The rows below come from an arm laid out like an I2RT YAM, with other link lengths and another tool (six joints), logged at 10 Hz.
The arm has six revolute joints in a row. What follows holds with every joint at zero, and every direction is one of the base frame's. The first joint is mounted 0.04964 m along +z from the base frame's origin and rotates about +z. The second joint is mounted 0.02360 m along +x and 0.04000 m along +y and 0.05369 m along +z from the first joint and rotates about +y. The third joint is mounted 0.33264 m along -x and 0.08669 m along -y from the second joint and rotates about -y. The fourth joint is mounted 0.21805 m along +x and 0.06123 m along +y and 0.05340 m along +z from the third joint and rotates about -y. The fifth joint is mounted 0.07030 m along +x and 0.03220 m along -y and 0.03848 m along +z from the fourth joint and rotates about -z. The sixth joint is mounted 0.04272 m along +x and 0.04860 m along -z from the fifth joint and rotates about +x. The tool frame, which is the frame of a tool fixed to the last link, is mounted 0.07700 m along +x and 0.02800 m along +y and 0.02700 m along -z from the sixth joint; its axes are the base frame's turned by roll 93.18, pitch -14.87 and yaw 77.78 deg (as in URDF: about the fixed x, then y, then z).
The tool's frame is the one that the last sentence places.
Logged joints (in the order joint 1, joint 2, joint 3, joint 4, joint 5, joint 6), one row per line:
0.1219, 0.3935, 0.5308, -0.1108, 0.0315, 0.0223
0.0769, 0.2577, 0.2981, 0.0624, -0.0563, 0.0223
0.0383, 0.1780, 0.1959, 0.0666, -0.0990, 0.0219
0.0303, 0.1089, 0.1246, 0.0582, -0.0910, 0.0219
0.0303, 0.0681, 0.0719, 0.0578, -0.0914, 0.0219
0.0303, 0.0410, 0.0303, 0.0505, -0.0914, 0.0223
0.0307, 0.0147, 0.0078, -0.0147, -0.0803, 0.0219
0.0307, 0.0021, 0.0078, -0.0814, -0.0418, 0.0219
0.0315, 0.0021, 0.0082, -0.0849, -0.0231, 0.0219
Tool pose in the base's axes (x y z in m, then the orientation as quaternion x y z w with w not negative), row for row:
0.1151, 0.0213, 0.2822, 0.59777, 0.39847, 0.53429, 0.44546
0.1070, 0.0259, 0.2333, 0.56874, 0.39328, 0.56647, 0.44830
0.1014, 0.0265, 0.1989, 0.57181, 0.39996, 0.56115, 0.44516
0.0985, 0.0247, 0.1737, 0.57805, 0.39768, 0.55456, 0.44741
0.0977, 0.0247, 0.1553, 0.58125, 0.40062, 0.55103, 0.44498
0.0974, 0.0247, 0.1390, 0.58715, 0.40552, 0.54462, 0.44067
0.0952, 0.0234, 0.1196, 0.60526, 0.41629, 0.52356, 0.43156
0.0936, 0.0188, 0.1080, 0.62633, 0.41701, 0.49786, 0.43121
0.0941, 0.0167, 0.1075, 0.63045, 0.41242, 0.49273, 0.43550
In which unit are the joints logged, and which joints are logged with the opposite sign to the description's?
The joints are logged in radians. Opposite sign: none.
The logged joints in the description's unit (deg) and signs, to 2 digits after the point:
6.98, 22.55, 30.41, -6.35, 1.80, 1.28
4.41, 14.77, 17.08, 3.58, -3.23, 1.28
2.19, 10.20, 11.22, 3.82, -5.67, 1.25
1.74, 6.24, 7.14, 3.33, -5.21, 1.25
1.74, 3.90, 4.12, 3.31, -5.24, 1.25
1.74, 2.35, 1.74, 2.89, -5.24, 1.28
1.76, 0.84, 0.45, -0.84, -4.60, 1.25
1.76, 0.12, 0.45, -4.66, -2.39, 1.25
1.80, 0.12, 0.47, -4.86, -1.32, 1.25

